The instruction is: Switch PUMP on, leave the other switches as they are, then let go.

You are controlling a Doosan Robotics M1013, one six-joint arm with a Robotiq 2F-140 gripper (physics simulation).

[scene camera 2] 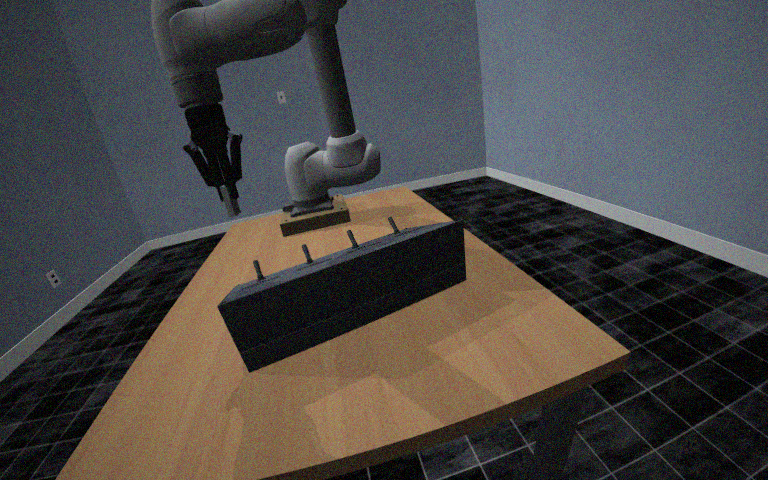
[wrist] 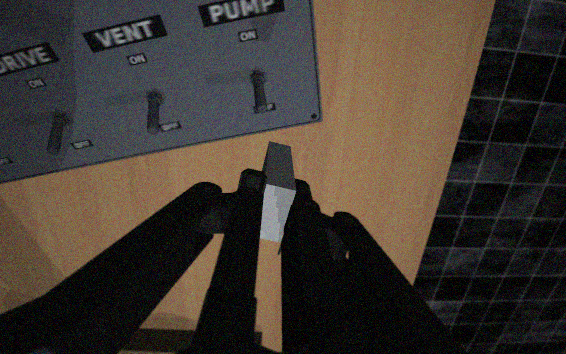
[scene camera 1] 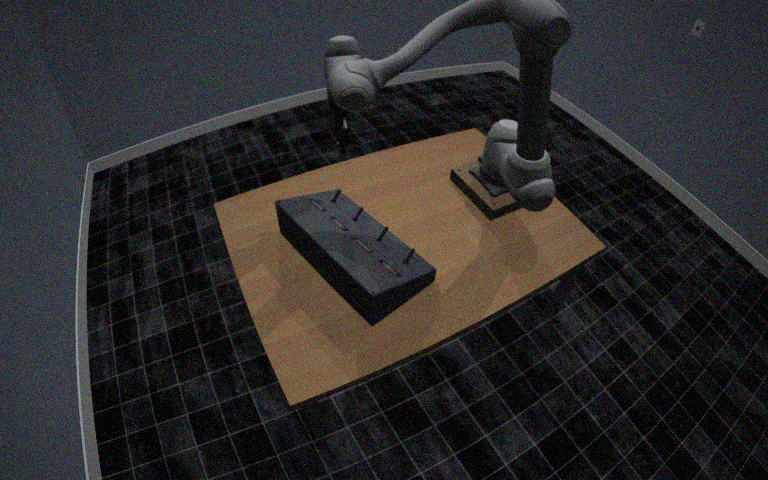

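Where they show: gripper, between the fingertips: point(scene camera 2: 235, 214) point(wrist: 274, 163) point(scene camera 1: 342, 160); arm's base, origin of its link: point(scene camera 2: 313, 207) point(scene camera 1: 497, 179).
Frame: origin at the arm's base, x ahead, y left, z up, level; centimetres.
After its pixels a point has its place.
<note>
The switch panel point(scene camera 1: 339, 249) @(x 74.0, y 18.6, z 8.5 cm) point(scene camera 2: 351, 300) @(x 80.5, y 12.4, z 1.6 cm) point(wrist: 200, 75) @(x 66.0, y -1.5, z 3.6 cm) is a dark, sloped box on the table. The PUMP lever point(scene camera 1: 335, 196) @(x 65.7, y -7.8, z 5.2 cm) point(scene camera 2: 258, 270) @(x 65.7, y -8.0, z 5.2 cm) point(wrist: 259, 92) @(x 65.2, y -8.3, z 5.9 cm) is at one end and stands at its OFF label, away from ON. The VENT lever point(wrist: 153, 112) @(x 61.8, y 3.0, z 5.7 cm) and DRIVE lever point(wrist: 58, 131) @(x 58.5, y 14.3, z 5.3 cm) stand at the same side. A fourth lever point(scene camera 1: 409, 256) @(x 54.8, y 26.6, z 5.3 cm) point(scene camera 2: 393, 225) @(x 55.1, y 26.1, z 5.3 cm) is at the other end, and its name does not show. My gripper point(scene camera 2: 231, 202) @(x 62.0, y -10.2, z 18.3 cm) point(wrist: 274, 163) @(x 62.0, y -10.2, z 18.3 cm) is shut, its pads together with nothing between them. It hangs above the table's side, apart from the PUMP lever; in scene camera 1 it is hard to see.
The wooden table point(scene camera 1: 317, 362) @(x 91.6, y 44.3, z -5.4 cm) point(scene camera 2: 169, 396) @(x 89.2, y -24.0, z -5.4 cm) carries the panel and the arm's base block point(scene camera 1: 472, 192) @(x 13.9, y 2.2, z -1.2 cm) point(scene camera 2: 317, 221) @(x 13.9, y 2.0, z -2.3 cm). The table edge shows near the PUMP end, with dark tiled floor point(scene camera 1: 169, 226) point(wrist: 500, 150) beyond. Walls stand behind.
</note>
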